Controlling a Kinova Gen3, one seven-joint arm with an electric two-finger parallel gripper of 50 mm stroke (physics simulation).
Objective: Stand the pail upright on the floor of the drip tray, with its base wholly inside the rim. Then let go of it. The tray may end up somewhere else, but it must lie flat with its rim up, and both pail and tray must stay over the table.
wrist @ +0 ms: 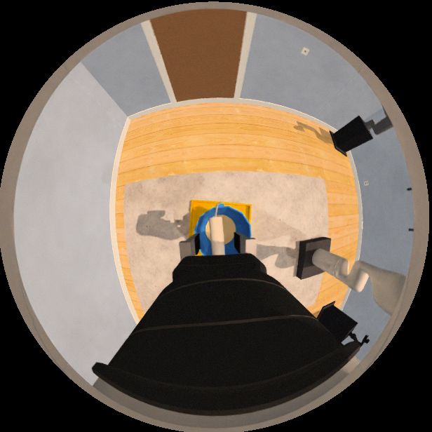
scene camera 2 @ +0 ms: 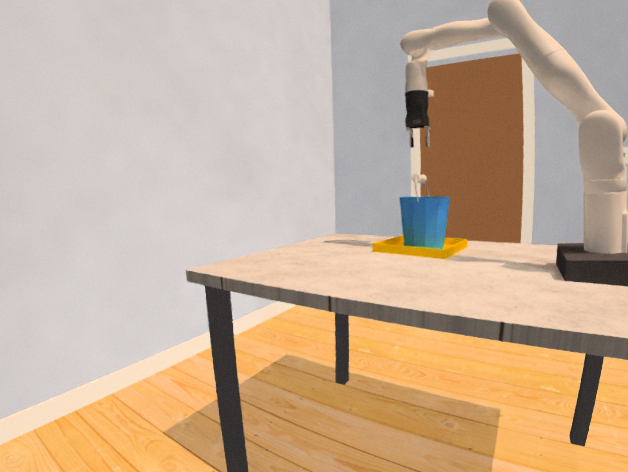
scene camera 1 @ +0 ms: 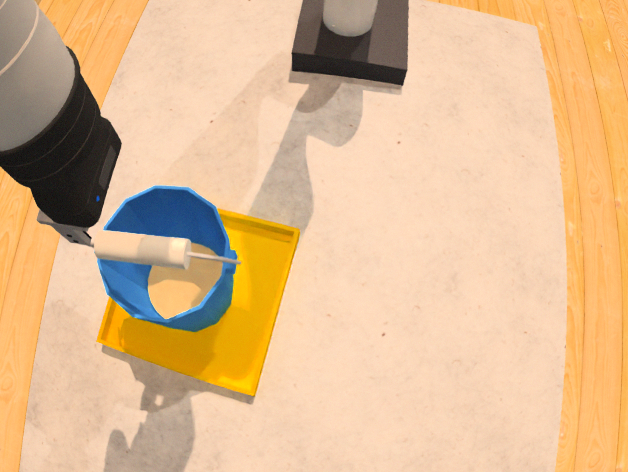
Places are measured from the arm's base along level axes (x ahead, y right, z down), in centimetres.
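Where they show: gripper, fingertip midpoint: (scene camera 2: 419, 147) (scene camera 1: 89, 208); arm's base, origin of the base link: (scene camera 2: 604, 249) (scene camera 1: 347, 18).
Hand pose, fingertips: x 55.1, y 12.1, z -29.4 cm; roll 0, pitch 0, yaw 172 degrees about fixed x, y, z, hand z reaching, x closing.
Note:
Each offset is from my fingertips to the top centre of the thing. Level surfaces: height alone.
The blue pail (scene camera 1: 167, 213) (scene camera 2: 425, 223) (wrist: 242, 220) stands upright on the floor of the yellow drip tray {dx -1.9, dy -2.5, dz +32.6 cm} (scene camera 1: 263, 284) (scene camera 2: 388, 248). In scene camera 2 its base appears inside the rim; the pail hides part of the rim in scene camera 1. The tray lies flat on the table, rim up. The pail's cream handle grip {dx -0.4, dy -1.8, dz +9.5 cm} (scene camera 1: 142, 248) (scene camera 2: 422, 178) (wrist: 217, 232) stands raised above the pail on thin wires. My gripper (scene camera 2: 419, 145) (wrist: 216, 240) is open and empty, above the handle grip with a visible gap. Its fingers are on either side of the grip as seen from the wrist.
The arm's dark base block (scene camera 1: 350, 55) (scene camera 2: 588, 263) (wrist: 305, 257) stands on the pale table {dz +35.4 cm} (scene camera 1: 431, 253) (scene camera 2: 355, 274), away from the tray. In scene camera 1 the tray is near the table's left edge. The arm's shadows fall across the table.

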